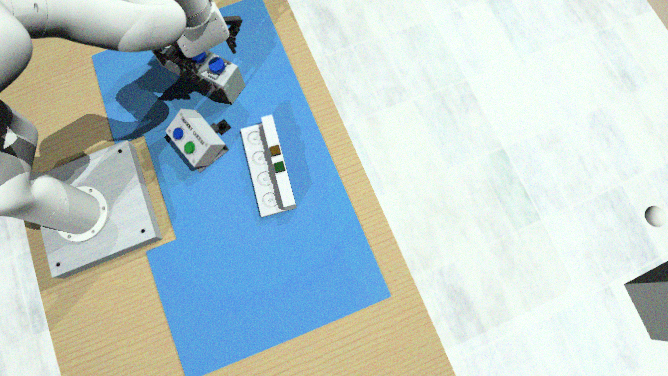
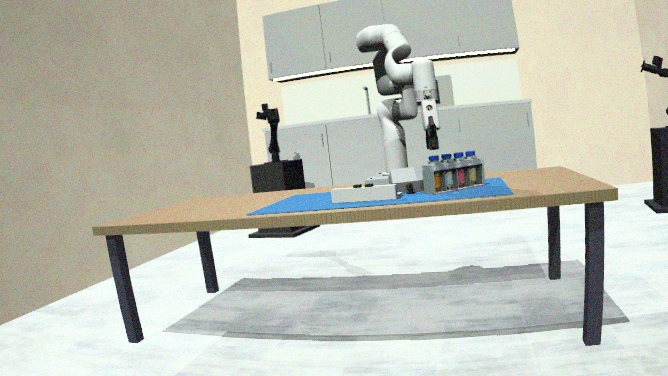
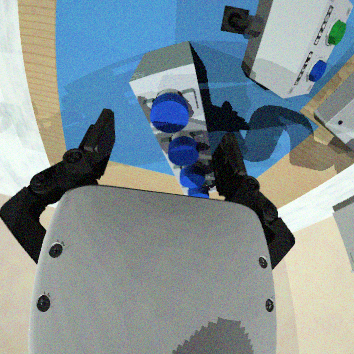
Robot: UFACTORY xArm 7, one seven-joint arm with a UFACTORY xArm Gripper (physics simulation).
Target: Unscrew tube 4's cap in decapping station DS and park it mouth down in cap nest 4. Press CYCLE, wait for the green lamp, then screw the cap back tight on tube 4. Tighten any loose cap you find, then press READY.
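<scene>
A grey rack holds a row of upright tubes with blue caps; the nearest cap is at its end. Tube numbers and cap tightness cannot be read. My gripper is wide open and empty above the row, its fingers on either side. A white box carries a blue button and a green button. A black holder sits beside it. A white strip has ringed nests without caps.
The strip's raised back bears an amber lamp and a dark green lamp. The blue mat lies on the wooden table. The robot's base plate stands at the mat's edge.
</scene>
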